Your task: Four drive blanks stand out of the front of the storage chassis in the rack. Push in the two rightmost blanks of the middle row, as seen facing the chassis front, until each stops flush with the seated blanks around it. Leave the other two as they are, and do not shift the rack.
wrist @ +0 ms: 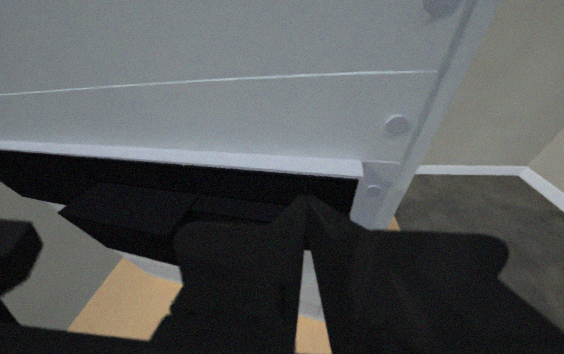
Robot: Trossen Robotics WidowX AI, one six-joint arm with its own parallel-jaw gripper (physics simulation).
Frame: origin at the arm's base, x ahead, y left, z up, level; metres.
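Seen in the pictures: gripper, fingertip midpoint: [305,201].
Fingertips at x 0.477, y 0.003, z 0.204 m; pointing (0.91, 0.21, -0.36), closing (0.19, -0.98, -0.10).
Observation:
Pixels of each thing's top centre, then the offset from my fingertips to it. "spot": a spot on its surface instead. Level surfaces: height alone.
- drive blank at its top centre: [164,170] dz -0.008, dx +0.023, dy +0.137 m
- lower dark edge at a spot on its surface: [235,206] spot: dz -0.008, dx -0.005, dy +0.048 m
- tan surface at its surface level: dz -0.425 m
The black storage chassis front [280,186] shows as a dark band under a pale rack panel. One drive blank [135,202] stands out of it, left of centre. A lower dark edge [235,206] runs right from that blank and passes behind the fingers; whether it is another blank standing out is too dark to tell. My gripper [305,201] is shut and empty. Its tips overlap the right part of the chassis front in the wrist view, and contact cannot be told. The fingers hide the lower right of the chassis, and the rows are hard to make out.
The pale rack panel [215,115] with round bolt heads fills the top. Its right post [375,200] borders the chassis. A dark block [17,252] at the left edge is unclear. A tan surface [125,300] lies below. Dark floor [450,200] and a wall are at right.

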